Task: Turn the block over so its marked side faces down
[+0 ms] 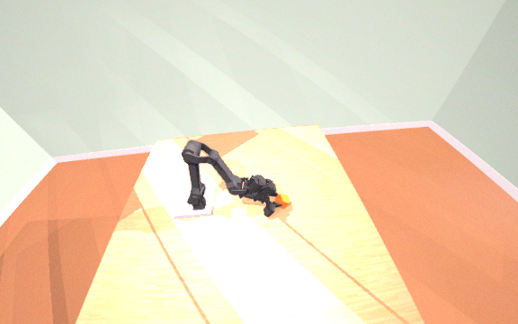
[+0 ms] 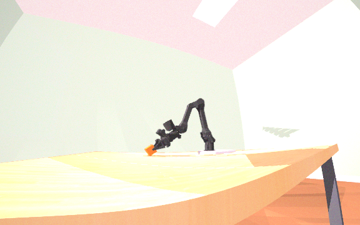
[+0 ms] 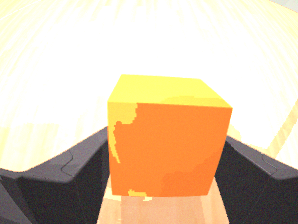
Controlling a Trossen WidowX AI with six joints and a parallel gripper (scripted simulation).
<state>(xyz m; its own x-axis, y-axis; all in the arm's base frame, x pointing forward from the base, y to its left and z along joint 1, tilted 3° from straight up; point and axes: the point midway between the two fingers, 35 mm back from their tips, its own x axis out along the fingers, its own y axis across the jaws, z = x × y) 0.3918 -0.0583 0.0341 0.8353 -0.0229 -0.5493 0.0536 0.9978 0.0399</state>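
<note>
My gripper tip is 10 mm above the block.
</note>
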